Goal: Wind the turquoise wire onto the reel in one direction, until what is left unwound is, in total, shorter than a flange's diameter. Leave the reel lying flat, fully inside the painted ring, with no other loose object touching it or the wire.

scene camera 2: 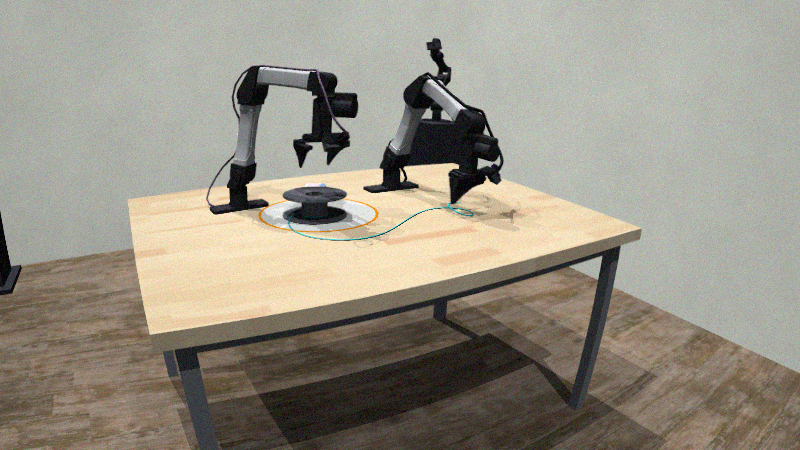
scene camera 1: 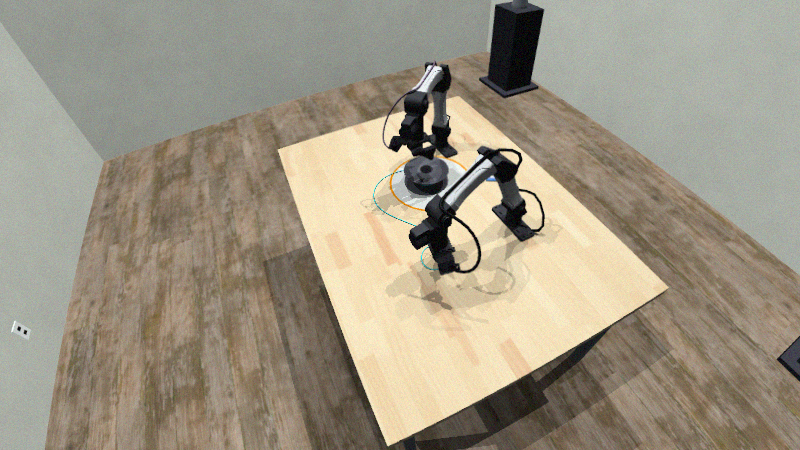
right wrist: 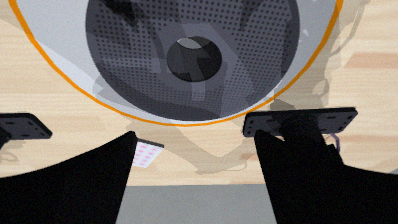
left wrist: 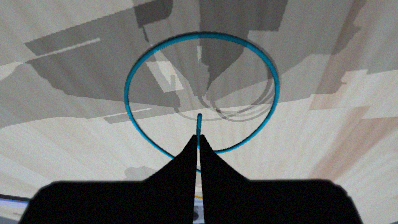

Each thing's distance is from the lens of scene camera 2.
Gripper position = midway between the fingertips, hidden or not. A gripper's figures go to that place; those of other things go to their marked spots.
my left gripper [scene camera 2: 452, 203]: 1.66 m
dark reel [scene camera 2: 318, 196]: 1.57 m
